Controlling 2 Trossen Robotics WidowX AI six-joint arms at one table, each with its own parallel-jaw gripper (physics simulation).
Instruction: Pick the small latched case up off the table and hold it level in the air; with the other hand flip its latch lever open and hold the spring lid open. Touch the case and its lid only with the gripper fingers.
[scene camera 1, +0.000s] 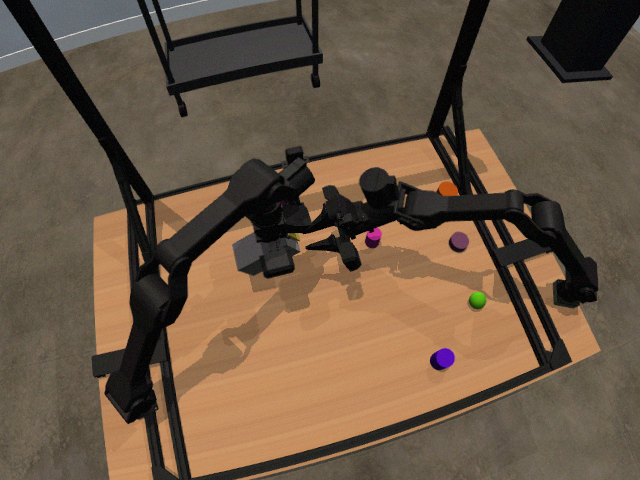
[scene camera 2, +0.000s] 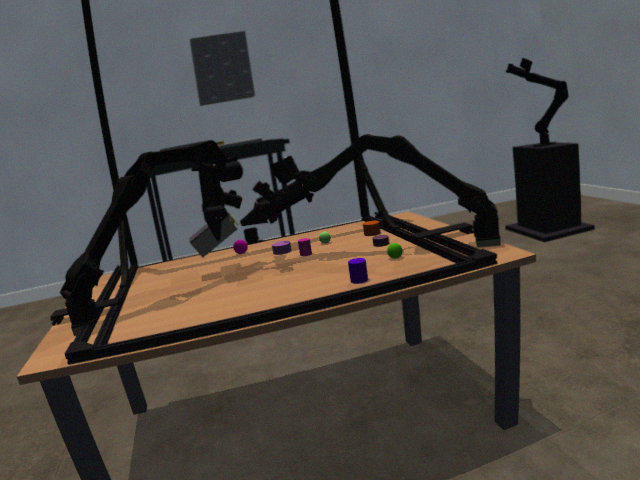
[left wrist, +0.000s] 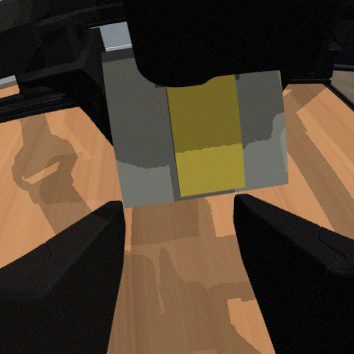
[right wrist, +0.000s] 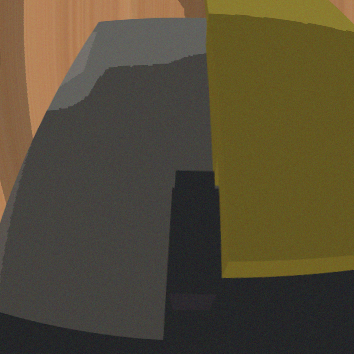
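Observation:
The grey case is held above the table and looks tilted in scene camera 2. A yellow panel, seemingly the latch lever, lies along its grey face. The lid cannot be told apart from the body. My right gripper is shut on the case from above; its fingertips are largely hidden. My left gripper is partly open and empty. In the left wrist view its fingertips appear below the panel's lower edge, one on either side; contact is not visible.
On the table are a magenta ball, a lilac disc, a magenta cylinder, an orange cylinder, a green ball and a violet cylinder. Black rails edge the table.

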